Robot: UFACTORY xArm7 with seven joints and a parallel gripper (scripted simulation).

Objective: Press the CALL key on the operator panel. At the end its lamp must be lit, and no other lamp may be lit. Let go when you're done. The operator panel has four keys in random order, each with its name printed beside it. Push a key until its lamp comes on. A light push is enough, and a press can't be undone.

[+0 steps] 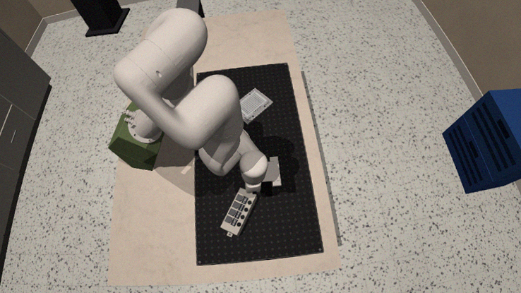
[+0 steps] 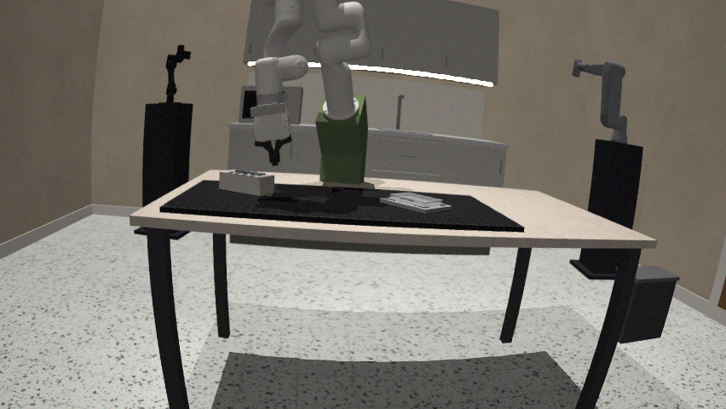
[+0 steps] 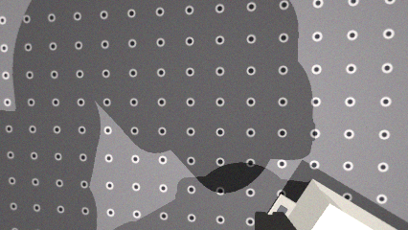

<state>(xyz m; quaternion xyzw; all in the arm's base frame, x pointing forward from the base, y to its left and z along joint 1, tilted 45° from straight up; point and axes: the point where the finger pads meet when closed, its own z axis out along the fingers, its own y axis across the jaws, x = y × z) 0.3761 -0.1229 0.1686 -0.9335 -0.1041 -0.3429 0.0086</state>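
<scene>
My hand is 70 mm past the white operator panel, 90 mm to the left of it and 70 mm above it. Also, from my hand: flat white well plate 30 mm behind, 400 mm to the left, 90 mm below.
</scene>
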